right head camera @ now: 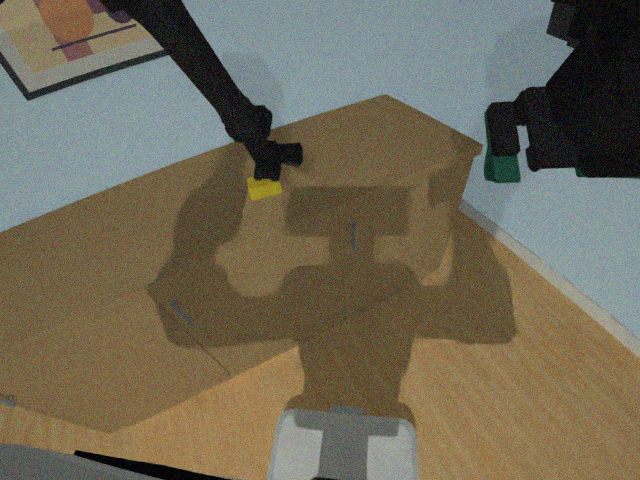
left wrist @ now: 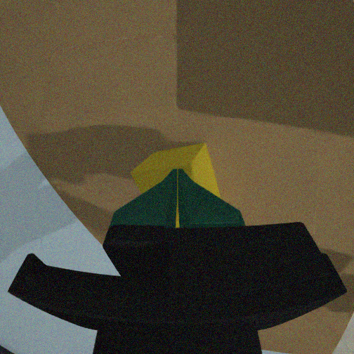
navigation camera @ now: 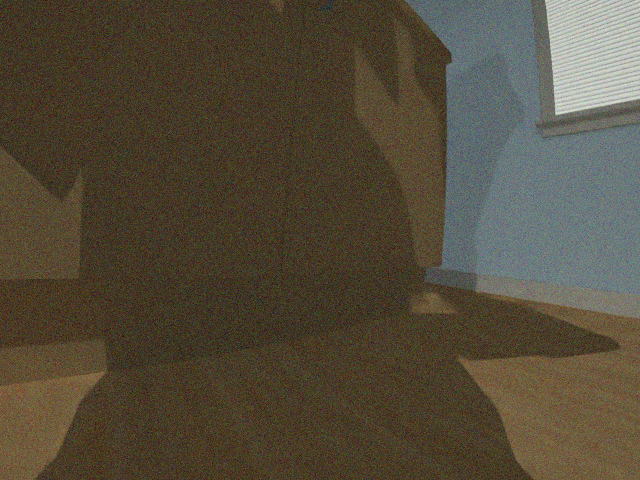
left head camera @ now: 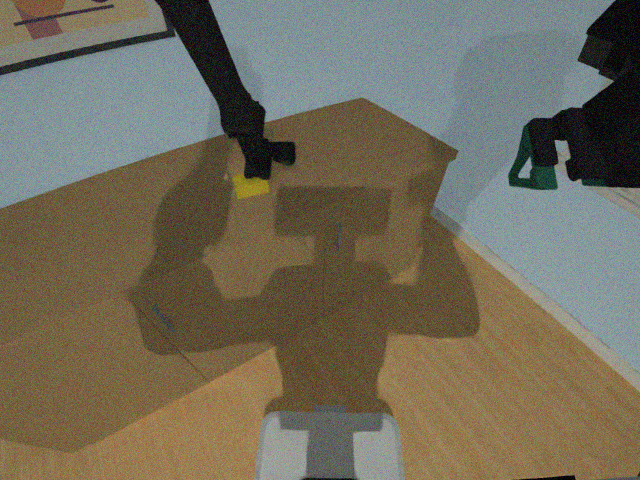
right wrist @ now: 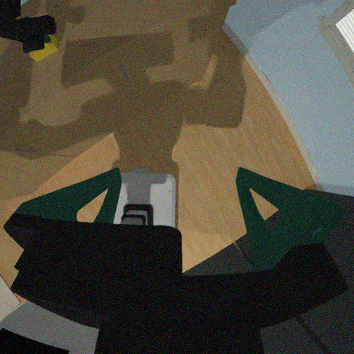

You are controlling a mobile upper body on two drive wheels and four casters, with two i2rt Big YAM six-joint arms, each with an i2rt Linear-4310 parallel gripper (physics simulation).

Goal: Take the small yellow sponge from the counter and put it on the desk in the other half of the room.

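Places are measured from the left arm's base along level axes (x ahead, y left, z up), in metres.
Pixels of known places: left gripper, fingertip midpoint: [right head camera: 276, 179] [left head camera: 264, 178]; right gripper, fingertip midpoint: [right head camera: 531, 172] [left head camera: 546, 180].
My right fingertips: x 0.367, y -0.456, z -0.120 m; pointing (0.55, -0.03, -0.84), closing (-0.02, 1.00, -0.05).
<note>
Behind a point stands the place of what it marks.
The small yellow sponge [left head camera: 251, 188] @(y 0.031, x 0.789, z -0.472 m) [right head camera: 264, 189] @(y 0.031, x 0.789, z -0.470 m) [left wrist: 175, 159] [right wrist: 44, 51] is on the brown counter [left head camera: 336, 129] @(y -0.236, x 1.228, z -0.500 m) [right head camera: 356, 124] @(y -0.240, x 1.261, z -0.500 m) [left wrist: 90, 60], near its far edge. My left gripper [left wrist: 177, 175] is shut, its two green fingertips together with no sponge between them. The fingers are in front of the sponge in the left wrist view and cover part of it; whether they touch it I cannot tell. My right gripper [right wrist: 178, 173] is open and empty, held up at the right, away from the counter. The desk does not show.
A blue wall [left head camera: 387, 62] @(y -0.495, x 1.681, z -0.356 m) [navigation camera: 532, 206] @(y -1.285, x 1.290, z -0.976 m) with a framed picture [right head camera: 77, 77] @(y 0.607, x 0.927, z -0.108 m) stands behind the counter. A window [navigation camera: 594, 56] @(y -1.424, x 1.069, z -0.317 m) is at the right in the navigation view. Wooden floor [left head camera: 491, 387] @(y -1.033, x 0.468, z -1.410 m) lies in front of the counter. The robot's shadow falls over the counter.
</note>
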